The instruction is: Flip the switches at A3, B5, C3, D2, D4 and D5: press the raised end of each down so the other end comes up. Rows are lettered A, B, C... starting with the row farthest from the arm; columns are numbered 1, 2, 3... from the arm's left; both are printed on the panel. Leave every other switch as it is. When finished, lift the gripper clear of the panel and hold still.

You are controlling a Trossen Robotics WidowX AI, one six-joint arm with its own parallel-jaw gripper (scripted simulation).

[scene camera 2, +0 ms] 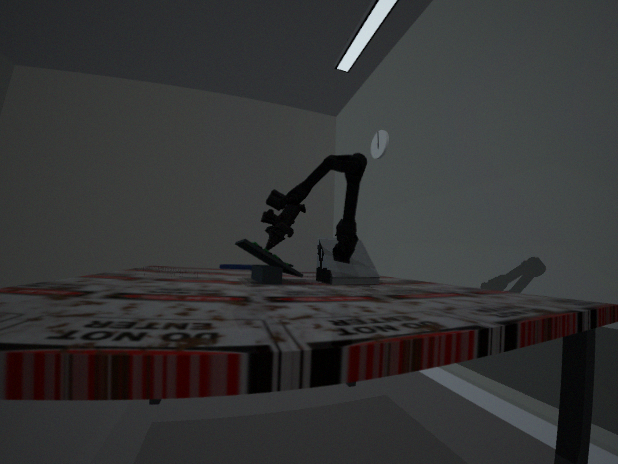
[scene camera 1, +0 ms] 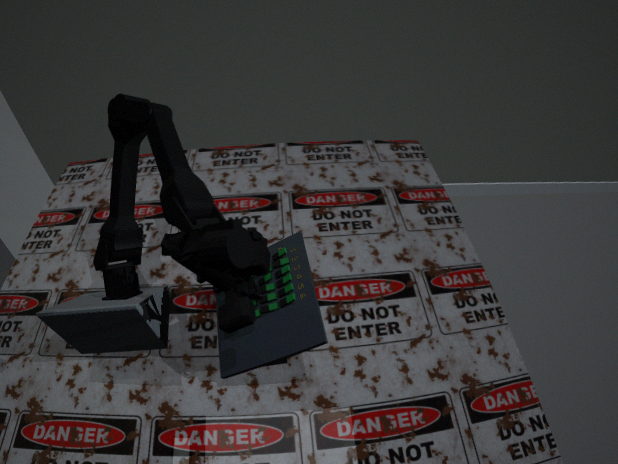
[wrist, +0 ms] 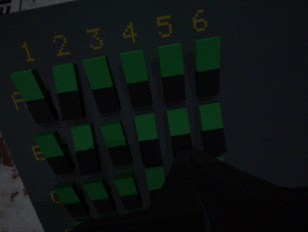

Labels:
my gripper: scene camera 2; scene camera 1; wrist 186,154
same spot on my gripper: (scene camera 1: 247,288) = (scene camera 2: 271,229)

